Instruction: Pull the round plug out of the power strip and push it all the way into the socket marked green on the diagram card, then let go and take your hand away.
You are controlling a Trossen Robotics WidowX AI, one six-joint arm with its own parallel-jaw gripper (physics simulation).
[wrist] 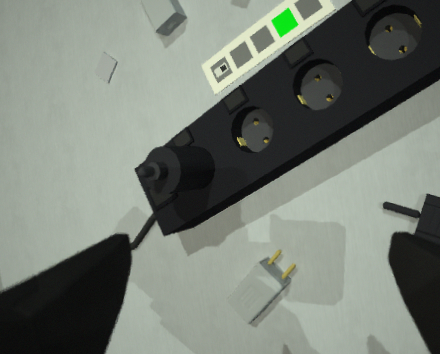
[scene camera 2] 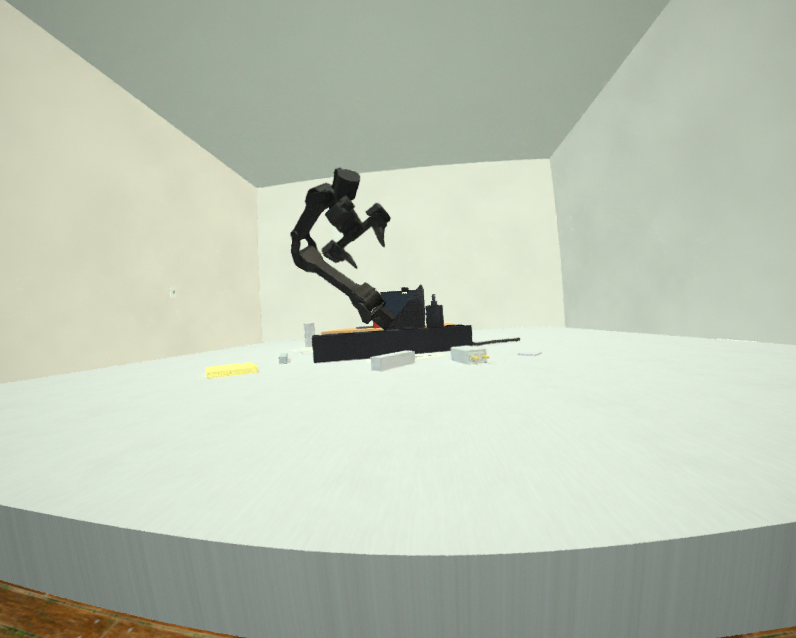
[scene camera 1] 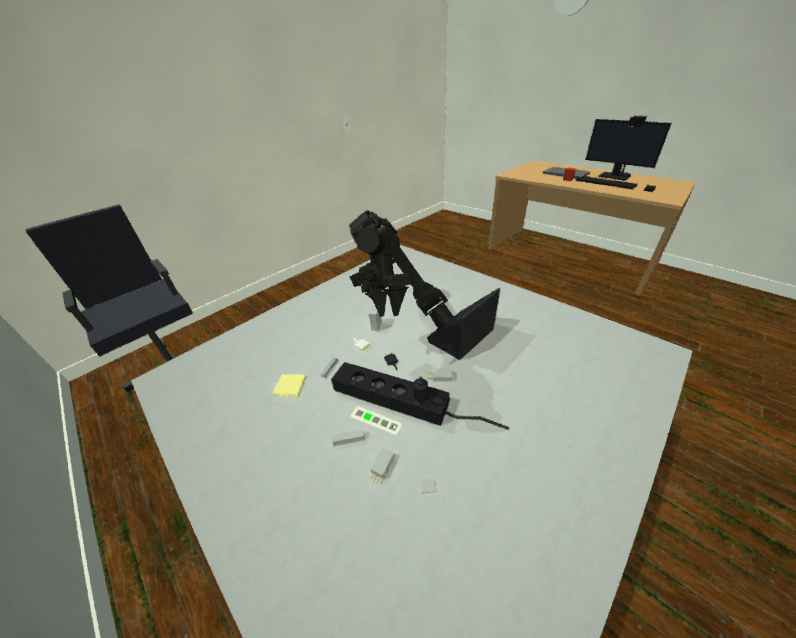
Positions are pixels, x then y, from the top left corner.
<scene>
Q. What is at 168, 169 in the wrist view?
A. A round black plug.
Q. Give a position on a black power strip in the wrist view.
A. At 360, 64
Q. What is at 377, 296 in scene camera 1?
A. My gripper.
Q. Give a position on a black power strip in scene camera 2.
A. At 356, 345
</scene>
